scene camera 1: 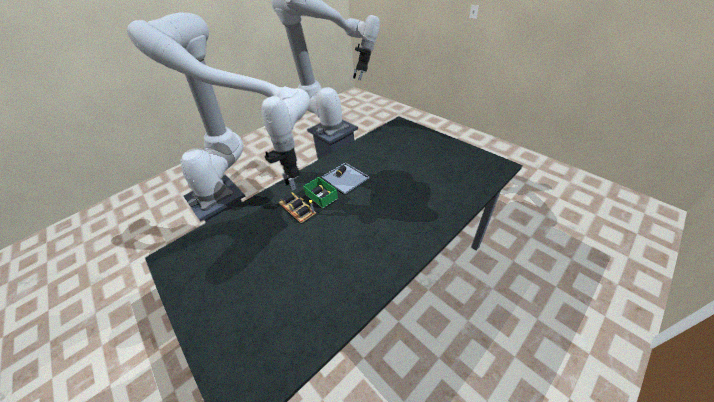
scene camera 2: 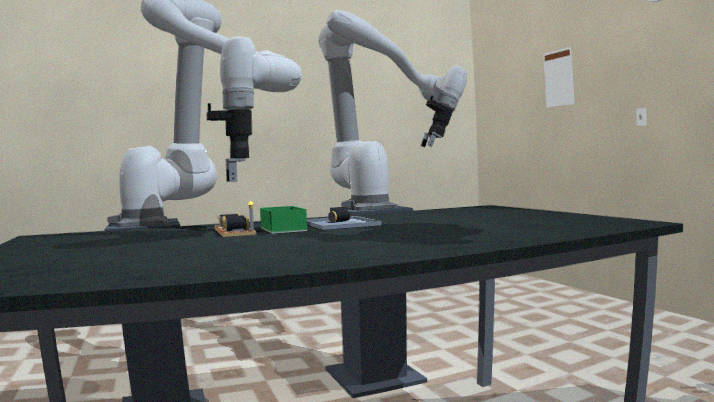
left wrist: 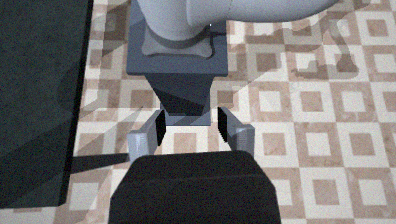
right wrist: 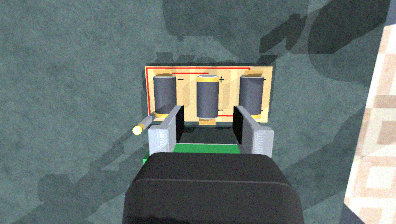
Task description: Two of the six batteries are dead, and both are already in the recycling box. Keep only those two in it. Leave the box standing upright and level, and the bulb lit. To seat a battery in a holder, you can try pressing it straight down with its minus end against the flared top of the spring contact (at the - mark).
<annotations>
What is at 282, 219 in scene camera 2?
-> A green recycling box.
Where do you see a grey tray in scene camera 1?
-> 351, 178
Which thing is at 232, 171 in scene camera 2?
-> My right gripper.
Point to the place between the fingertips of my left gripper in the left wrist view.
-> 191, 119
</annotations>
